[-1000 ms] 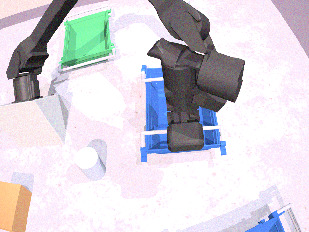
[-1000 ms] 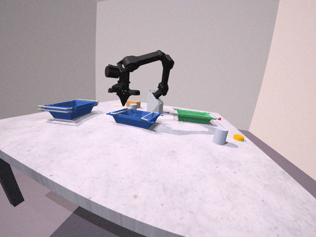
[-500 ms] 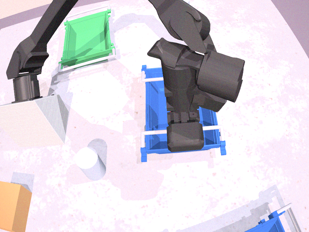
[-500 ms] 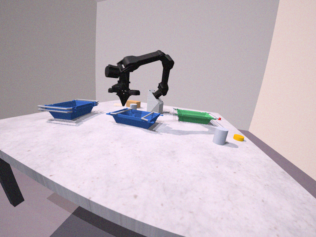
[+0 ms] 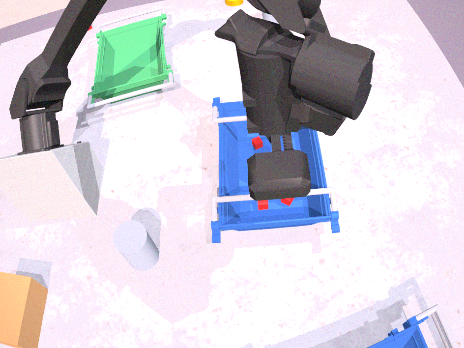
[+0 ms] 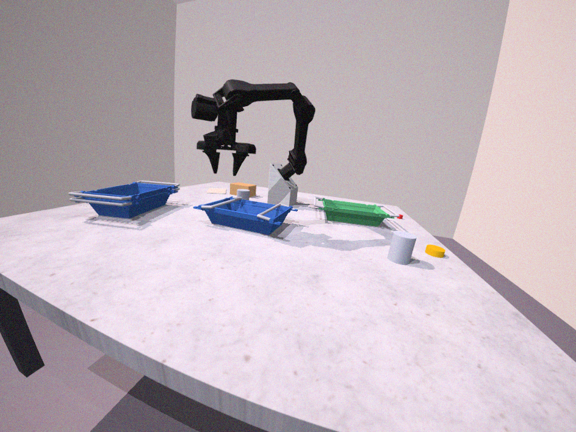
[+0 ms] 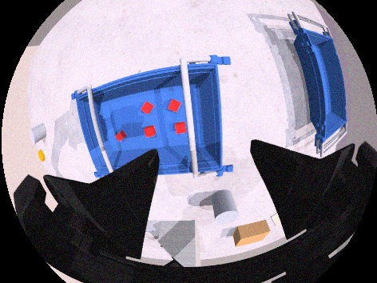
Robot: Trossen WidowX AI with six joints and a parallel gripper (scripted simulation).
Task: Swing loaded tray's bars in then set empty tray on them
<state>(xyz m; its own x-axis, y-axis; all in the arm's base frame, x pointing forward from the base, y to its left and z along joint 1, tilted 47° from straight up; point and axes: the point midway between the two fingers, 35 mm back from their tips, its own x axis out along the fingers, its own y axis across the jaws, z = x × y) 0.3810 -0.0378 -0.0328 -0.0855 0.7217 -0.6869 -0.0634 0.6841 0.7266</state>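
Now: the green tray 390 mm to the left of my gripper tip, 320 mm behind it and 110 mm below it. Also, from my gripper tip: orange box: 430 mm behind, 200 mm to the right, 120 mm below; yellow disc: 660 mm to the left, 140 mm below, 100 mm behind; red cube: 620 mm to the left, 520 mm behind, 140 mm below.
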